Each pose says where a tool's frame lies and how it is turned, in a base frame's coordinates. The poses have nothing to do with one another.
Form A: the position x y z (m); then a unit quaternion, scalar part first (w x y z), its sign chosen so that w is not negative.
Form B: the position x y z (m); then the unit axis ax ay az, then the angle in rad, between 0 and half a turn. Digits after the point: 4 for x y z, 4 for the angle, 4 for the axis.
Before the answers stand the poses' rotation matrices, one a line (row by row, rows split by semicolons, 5 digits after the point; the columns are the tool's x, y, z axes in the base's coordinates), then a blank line. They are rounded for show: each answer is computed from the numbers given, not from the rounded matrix.
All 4 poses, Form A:
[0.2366, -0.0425, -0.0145, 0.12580, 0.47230, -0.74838, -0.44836]
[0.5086, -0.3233, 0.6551, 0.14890, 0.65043, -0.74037, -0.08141]
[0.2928, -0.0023, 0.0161, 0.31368, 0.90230, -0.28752, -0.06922]
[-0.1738, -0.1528, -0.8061, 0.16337, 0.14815, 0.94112, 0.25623]
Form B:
-0.52221 -0.59412 -0.61182; -0.81973 0.15181 0.55226; -0.23523 0.78992 -0.56629
-0.10954 -0.93887 -0.32638; -0.98736 0.14063 -0.07315; 0.11458 0.31424 -0.94240
0.82508 -0.47543 -0.30529; -0.56228 -0.63787 -0.52626; 0.05546 0.60587 -0.79363
-0.90272 0.19513 0.38342; 0.36257 0.82480 0.43388; -0.23158 0.53069 -0.81531

[0.2366, -0.0425, -0.0145, 0.4761, -0.7544, -0.4520, 2.8893]
[0.5086, -0.3233, 0.6551, 0.6578, -0.7487, -0.0823, 2.8427]
[0.2928, -0.0023, 0.0161, 0.9503, -0.3028, -0.0729, 2.5035]
[-0.1738, -0.1528, -0.8061, 0.1502, 0.9539, 0.2597, 2.8134]

